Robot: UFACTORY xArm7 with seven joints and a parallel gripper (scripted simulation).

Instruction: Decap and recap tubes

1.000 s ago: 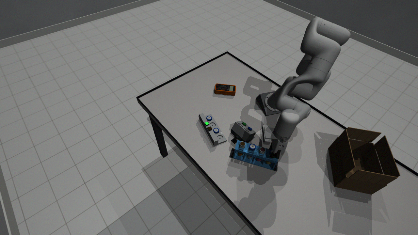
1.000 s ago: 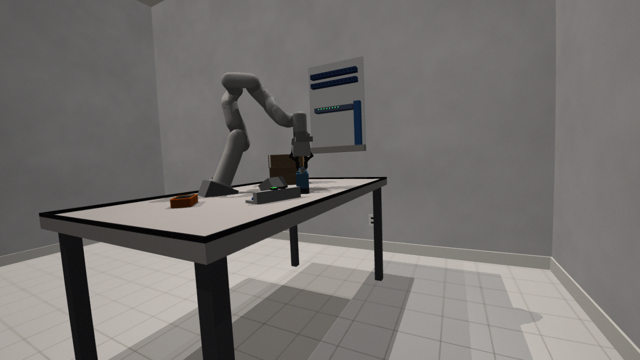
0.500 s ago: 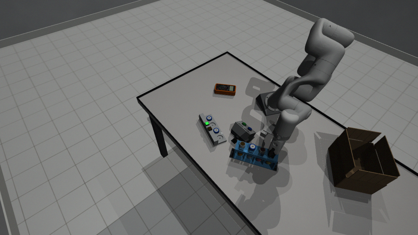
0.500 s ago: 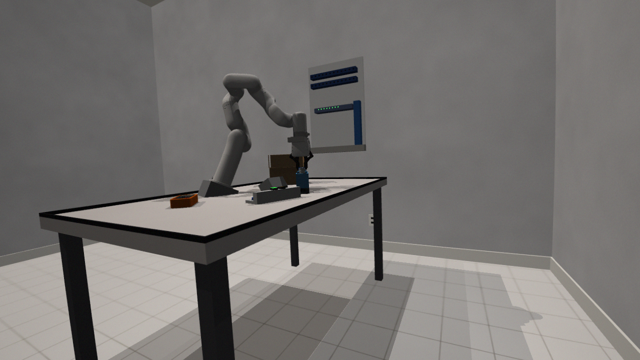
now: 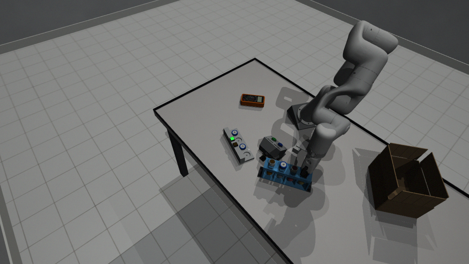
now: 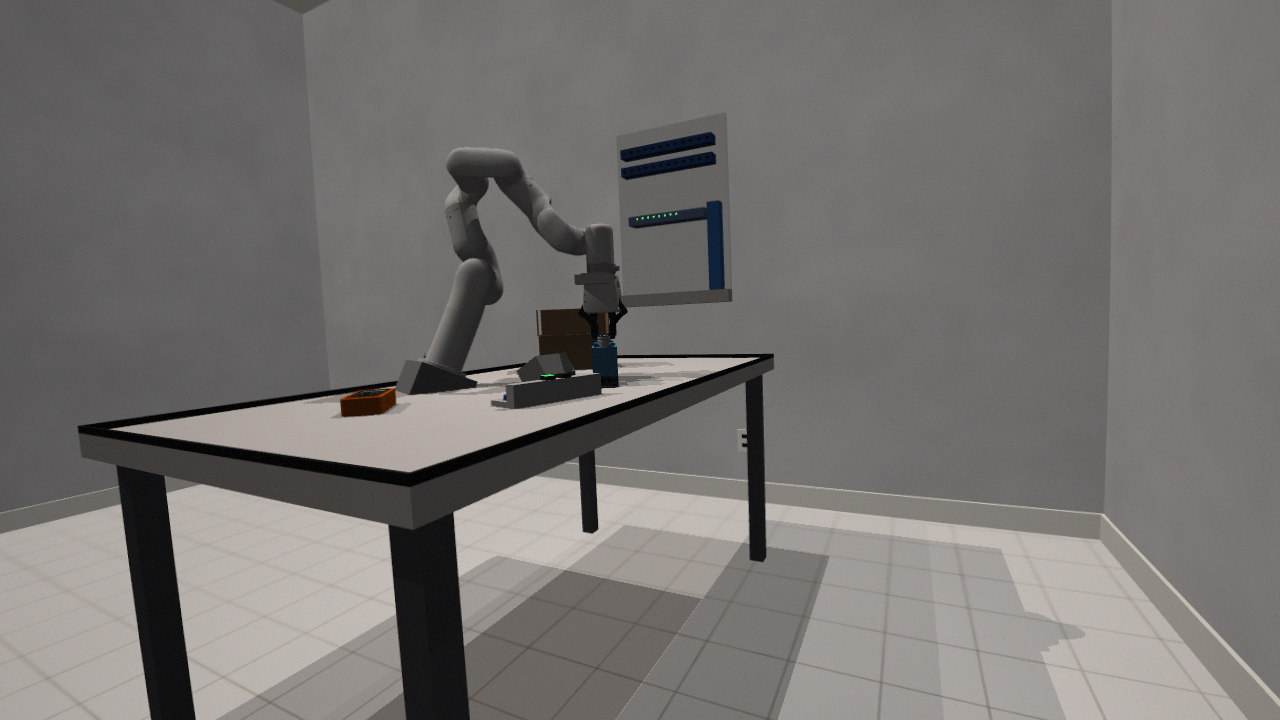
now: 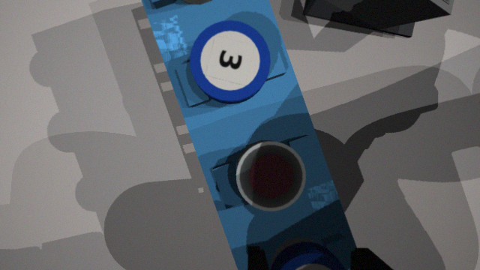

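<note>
Now: the cap 1 10 mm below my hand. The rest, counted from my hand: cap 3: 80 mm to the right, 70 mm ahead, 10 mm below; blue key: 200 mm to the right, 60 mm below, 20 mm behind; key housing: 220 mm to the right, 70 mm below, 10 mm ahead.
</note>
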